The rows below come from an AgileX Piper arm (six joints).
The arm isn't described. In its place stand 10 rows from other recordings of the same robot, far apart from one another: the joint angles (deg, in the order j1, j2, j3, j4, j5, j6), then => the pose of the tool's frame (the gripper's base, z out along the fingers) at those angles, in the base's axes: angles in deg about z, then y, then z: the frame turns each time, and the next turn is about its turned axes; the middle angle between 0 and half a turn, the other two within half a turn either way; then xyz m.
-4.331, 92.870, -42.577, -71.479, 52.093, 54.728 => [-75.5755 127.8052 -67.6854 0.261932 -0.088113 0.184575]
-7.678, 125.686, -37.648, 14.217, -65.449, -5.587 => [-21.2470 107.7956 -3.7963 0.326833 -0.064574 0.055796]
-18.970, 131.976, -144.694, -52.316, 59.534, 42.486 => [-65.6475 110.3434 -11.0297 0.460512 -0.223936 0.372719]
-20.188, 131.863, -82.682, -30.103, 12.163, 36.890 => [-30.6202 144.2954 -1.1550 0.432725 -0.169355 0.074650]
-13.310, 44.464, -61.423, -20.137, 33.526, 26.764 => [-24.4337 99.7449 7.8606 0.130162 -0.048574 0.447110]
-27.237, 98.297, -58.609, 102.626, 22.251, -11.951 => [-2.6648 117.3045 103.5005 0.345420 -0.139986 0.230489]
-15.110, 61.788, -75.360, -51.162, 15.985, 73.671 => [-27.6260 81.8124 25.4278 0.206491 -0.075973 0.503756]
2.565, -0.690, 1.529, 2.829, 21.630, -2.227 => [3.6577 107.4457 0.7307 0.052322 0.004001 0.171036]
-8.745, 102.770, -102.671, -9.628, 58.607, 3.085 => [-22.3290 142.5654 -12.8260 0.395162 -0.073931 0.360933]
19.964, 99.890, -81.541, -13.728, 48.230, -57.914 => [-0.2454 149.1792 -84.7001 0.362053 0.114383 0.279905]
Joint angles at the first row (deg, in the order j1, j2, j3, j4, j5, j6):
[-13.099 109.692 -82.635 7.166 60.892 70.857]
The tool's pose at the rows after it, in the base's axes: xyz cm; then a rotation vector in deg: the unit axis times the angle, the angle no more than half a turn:
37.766, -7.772, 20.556, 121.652, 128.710, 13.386
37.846, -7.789, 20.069, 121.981, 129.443, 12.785
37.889, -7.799, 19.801, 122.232, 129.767, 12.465
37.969, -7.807, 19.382, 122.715, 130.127, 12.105
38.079, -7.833, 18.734, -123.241, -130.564, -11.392
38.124, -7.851, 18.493, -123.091, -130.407, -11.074
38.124, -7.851, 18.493, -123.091, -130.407, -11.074
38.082, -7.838, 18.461, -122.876, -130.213, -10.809
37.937, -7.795, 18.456, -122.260, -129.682, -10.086
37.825, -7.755, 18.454, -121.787, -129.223, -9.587
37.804, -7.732, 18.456, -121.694, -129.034, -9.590
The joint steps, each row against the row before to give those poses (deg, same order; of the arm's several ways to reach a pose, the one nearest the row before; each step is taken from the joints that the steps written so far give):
[0.000 1.016 0.000 0.000 -0.227 -0.359]
[0.000 0.720 0.000 0.000 0.120 -0.202]
[-0.001 0.395 0.001 0.001 0.051 -0.045]
[0.001 0.622 0.000 0.073 -0.001 0.000]
[-0.001 0.957 -0.001 -0.001 0.001 0.000]
[0.000 0.356 -0.002 -0.050 -0.053 0.000]
[0.000 0.000 0.000 0.000 0.000 0.000]
[0.001 0.042 0.004 -0.001 0.298 0.000]
[0.000 0.000 -0.002 0.000 0.956 0.001]
[-0.001 -0.001 0.002 0.051 0.744 -0.001]
[0.001 0.001 -0.003 0.111 0.175 0.001]

